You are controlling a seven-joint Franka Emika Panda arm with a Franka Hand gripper.
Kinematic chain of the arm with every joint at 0, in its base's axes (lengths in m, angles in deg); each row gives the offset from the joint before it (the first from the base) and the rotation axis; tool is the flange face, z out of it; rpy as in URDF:
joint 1: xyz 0 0 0.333 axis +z
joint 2: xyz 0 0 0 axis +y
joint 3: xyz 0 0 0.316 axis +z
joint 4: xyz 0.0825 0 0 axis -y
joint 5: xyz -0.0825 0 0.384 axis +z
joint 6: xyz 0 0 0 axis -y
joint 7: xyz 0.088 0 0 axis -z
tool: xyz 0 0 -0.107 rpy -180 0 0
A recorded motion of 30 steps. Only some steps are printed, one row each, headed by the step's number.
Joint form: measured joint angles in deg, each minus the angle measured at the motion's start. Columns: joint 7, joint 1, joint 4, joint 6, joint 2, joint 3, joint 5.
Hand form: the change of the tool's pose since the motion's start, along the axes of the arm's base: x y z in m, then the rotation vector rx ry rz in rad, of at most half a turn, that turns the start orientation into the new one. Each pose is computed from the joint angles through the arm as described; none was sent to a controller.
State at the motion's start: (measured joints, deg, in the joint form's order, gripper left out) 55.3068 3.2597 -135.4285 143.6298 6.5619 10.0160 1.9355
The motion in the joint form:
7: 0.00 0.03 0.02 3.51 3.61 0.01 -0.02
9: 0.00 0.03 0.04 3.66 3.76 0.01 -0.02
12: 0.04 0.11 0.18 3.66 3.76 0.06 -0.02
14: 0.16 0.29 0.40 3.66 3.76 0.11 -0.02
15: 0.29 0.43 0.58 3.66 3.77 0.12 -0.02
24: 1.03 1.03 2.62 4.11 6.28 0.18 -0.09
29: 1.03 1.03 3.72 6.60 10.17 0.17 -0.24
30: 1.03 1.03 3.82 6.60 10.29 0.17 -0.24
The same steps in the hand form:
7: 0.0023 0.0012 -0.0261 0.0087 0.0026 -0.0018
9: 0.0025 0.0012 -0.0270 0.0091 0.0023 -0.0019
12: 0.0032 0.0026 -0.0261 0.0098 0.0000 -0.0004
14: 0.0041 0.0049 -0.0246 0.0109 -0.0036 0.0014
15: 0.0049 0.0064 -0.0235 0.0117 -0.0064 0.0016
24: 0.0138 0.0149 -0.0318 0.0188 -0.0043 -0.0005
29: 0.0190 0.0166 -0.0561 0.0265 0.0020 -0.0021
30: 0.0194 0.0167 -0.0566 0.0268 0.0024 -0.0022

